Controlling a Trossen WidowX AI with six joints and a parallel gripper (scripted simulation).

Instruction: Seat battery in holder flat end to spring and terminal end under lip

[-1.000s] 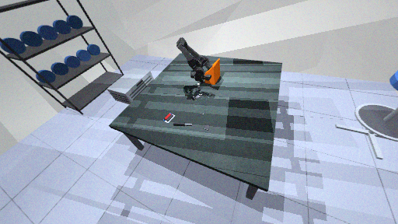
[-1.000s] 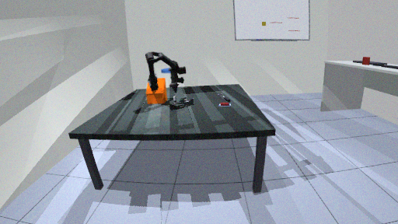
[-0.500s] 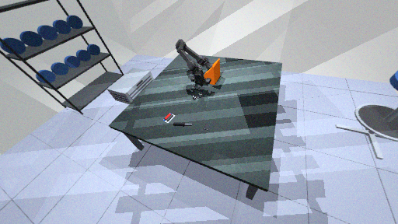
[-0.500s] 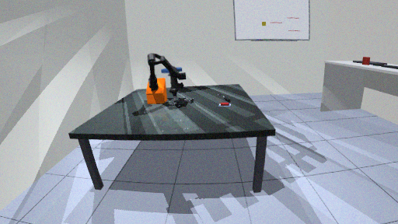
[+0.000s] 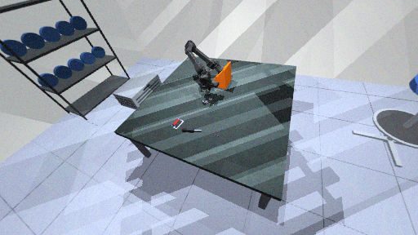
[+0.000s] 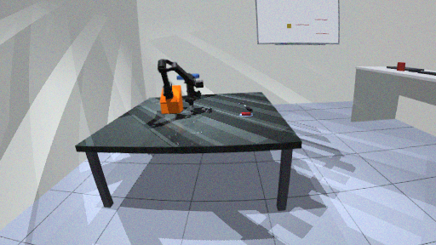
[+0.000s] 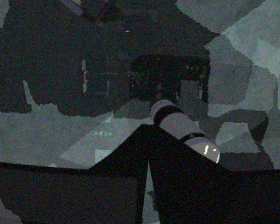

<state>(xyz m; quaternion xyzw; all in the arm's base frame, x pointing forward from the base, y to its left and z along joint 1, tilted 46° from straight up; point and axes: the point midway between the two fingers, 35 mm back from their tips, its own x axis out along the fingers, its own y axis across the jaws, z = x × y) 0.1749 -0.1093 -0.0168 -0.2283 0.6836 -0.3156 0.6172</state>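
My gripper tip is 20 mm to the left of the battery and 10 mm above it. The rest, counted from my gripper tip: small dark square 410 mm ahead, 200 mm to the left, 40 mm below; screwdriver 440 mm ahead, 30 mm below, 10 mm to the left.
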